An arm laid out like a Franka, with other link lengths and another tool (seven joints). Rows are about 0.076 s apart.
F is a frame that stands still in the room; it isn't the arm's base.
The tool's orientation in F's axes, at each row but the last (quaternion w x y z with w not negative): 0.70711 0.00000 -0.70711 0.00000; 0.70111 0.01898 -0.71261 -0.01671; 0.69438 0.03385 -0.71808 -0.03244; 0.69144 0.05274 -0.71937 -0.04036; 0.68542 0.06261 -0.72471 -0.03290; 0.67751 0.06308 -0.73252 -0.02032; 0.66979 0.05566 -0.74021 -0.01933
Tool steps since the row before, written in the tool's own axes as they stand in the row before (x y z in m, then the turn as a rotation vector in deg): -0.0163 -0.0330 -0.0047 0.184 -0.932 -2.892; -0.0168 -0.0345 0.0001 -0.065 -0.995 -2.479; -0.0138 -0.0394 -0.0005 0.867 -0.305 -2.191; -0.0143 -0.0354 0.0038 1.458 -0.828 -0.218; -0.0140 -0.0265 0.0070 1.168 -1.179 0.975; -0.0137 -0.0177 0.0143 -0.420 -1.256 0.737; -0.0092 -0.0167 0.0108 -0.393 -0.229 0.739
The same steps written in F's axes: 0.0047 -0.0330 -0.0163 2.892 -0.932 0.184; 0.0003 -0.0336 -0.0185 2.483 -0.984 -0.075; 0.0011 -0.0379 -0.0174 2.162 -0.384 0.908; -0.0025 -0.0333 -0.0190 0.179 -1.009 1.345; -0.0050 -0.0246 -0.0178 -0.980 -1.363 0.941; -0.0121 -0.0167 -0.0168 -0.621 -1.236 -0.620; -0.0089 -0.0161 -0.0119 -0.683 -0.219 -0.488
